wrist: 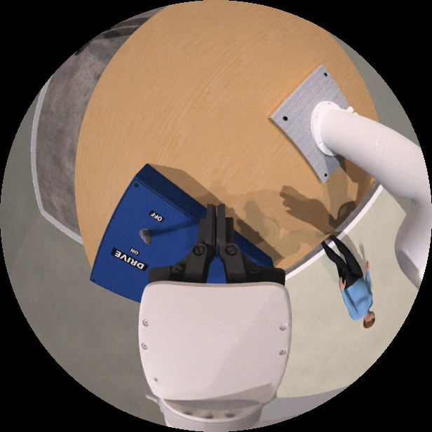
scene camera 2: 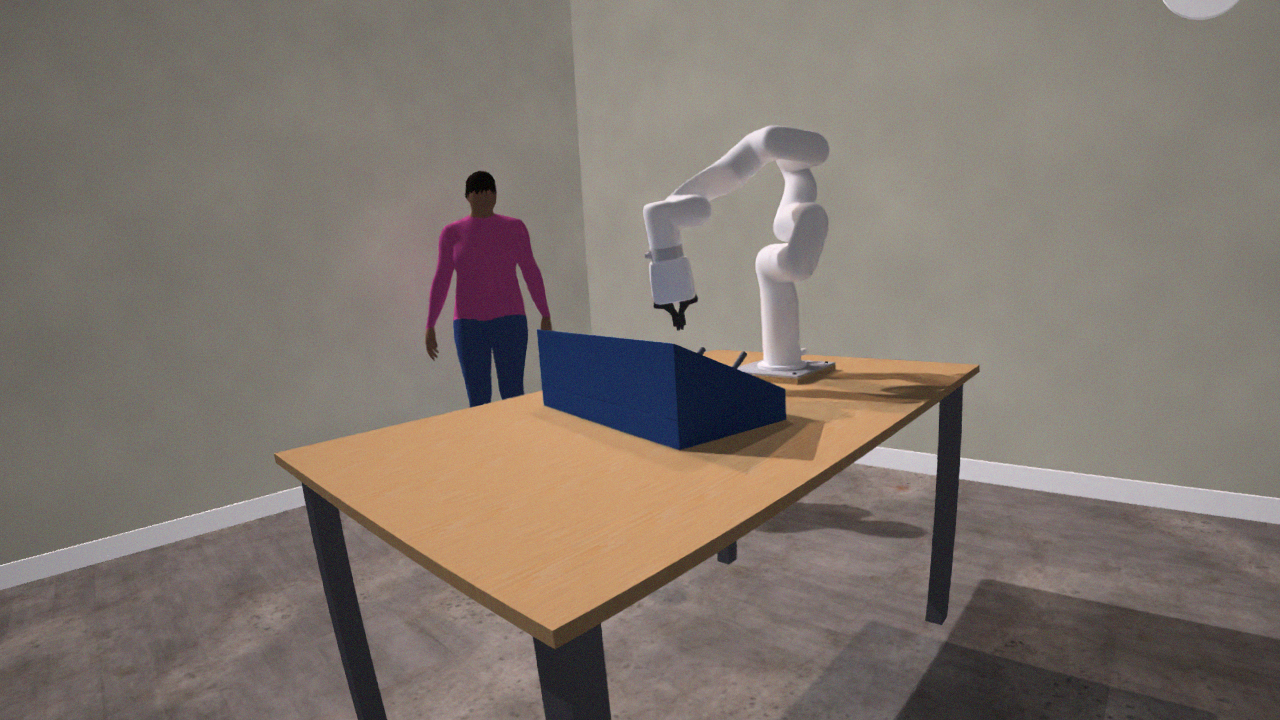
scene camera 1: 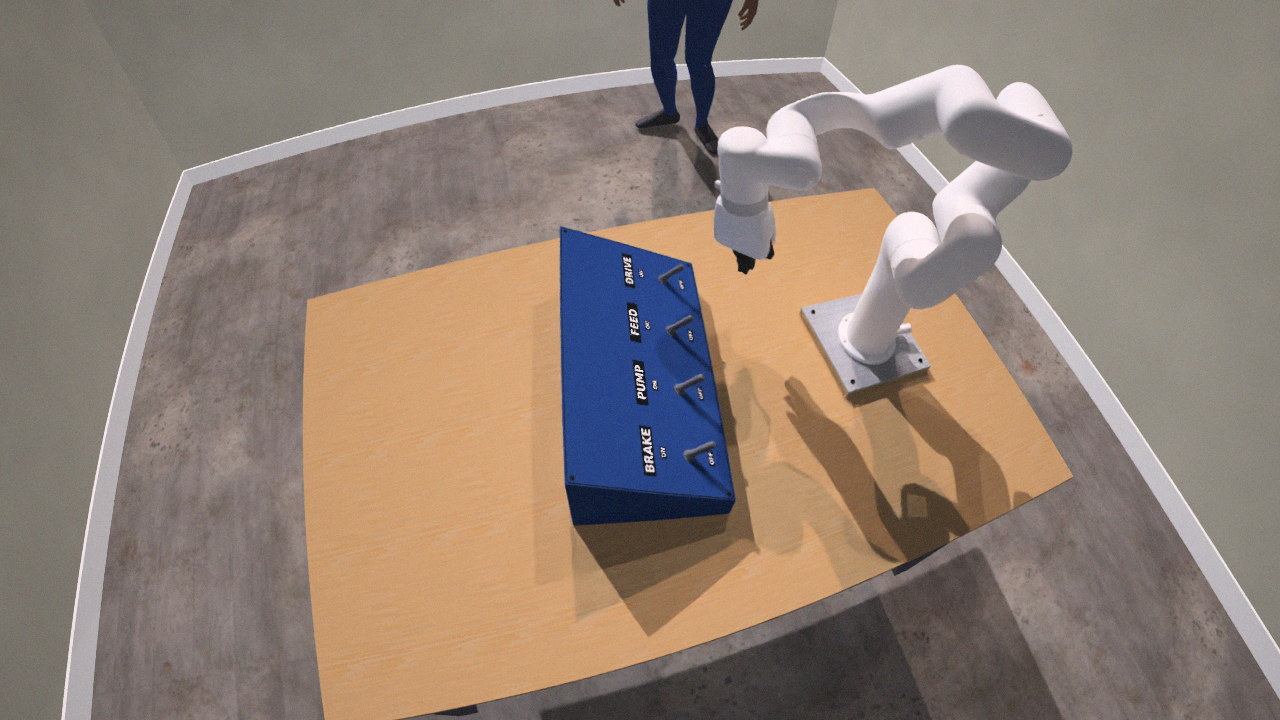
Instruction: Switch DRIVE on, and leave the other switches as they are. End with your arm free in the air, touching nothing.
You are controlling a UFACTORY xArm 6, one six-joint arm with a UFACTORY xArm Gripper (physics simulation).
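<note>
The blue sloped switch box stands on the table. Its grey DRIVE lever leans toward OFF, the robot's side. The FEED lever, PUMP lever and BRAKE lever lean the same way in scene camera 1. My gripper is shut and empty. It hangs in the air on the robot's side of the box, near the DRIVE end, apart from the levers. In the wrist view it hides part of the panel.
The wooden table carries the box and the grey metal plate of my arm's base. A person in pink stands beyond the table's edge. A person in blue shows in the wrist view.
</note>
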